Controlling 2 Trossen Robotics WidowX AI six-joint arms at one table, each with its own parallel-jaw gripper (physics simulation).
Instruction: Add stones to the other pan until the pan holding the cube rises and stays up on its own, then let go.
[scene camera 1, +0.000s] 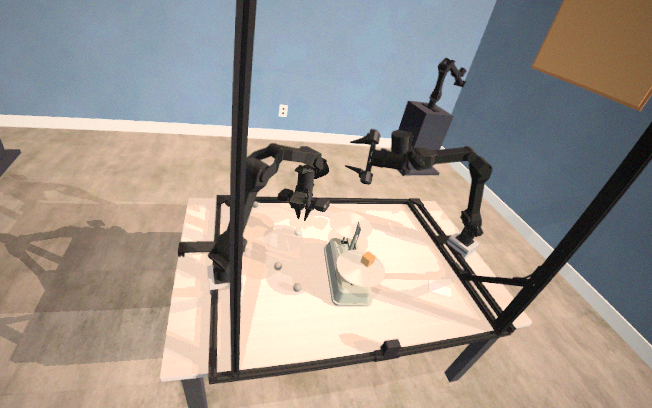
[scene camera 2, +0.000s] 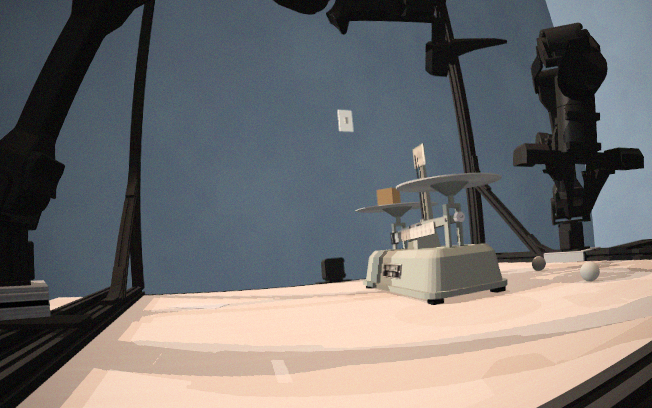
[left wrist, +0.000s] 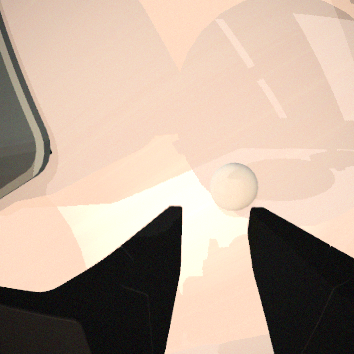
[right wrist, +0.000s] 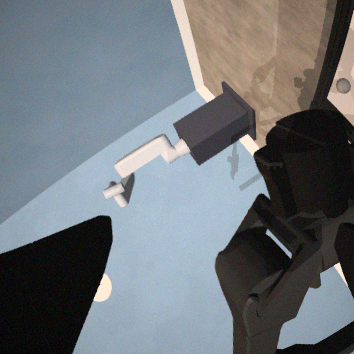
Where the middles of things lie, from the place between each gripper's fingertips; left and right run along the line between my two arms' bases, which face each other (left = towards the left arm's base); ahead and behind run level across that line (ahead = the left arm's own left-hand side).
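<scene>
My right hand is 230 mm above the grey balance scale (scene camera 2: 426, 270), 30 mm to the right of it and 260 mm past it. As for my left hand, the grey balance scale is 30 mm above it, 120 mm to the right of it and 220 mm behind it.
</scene>
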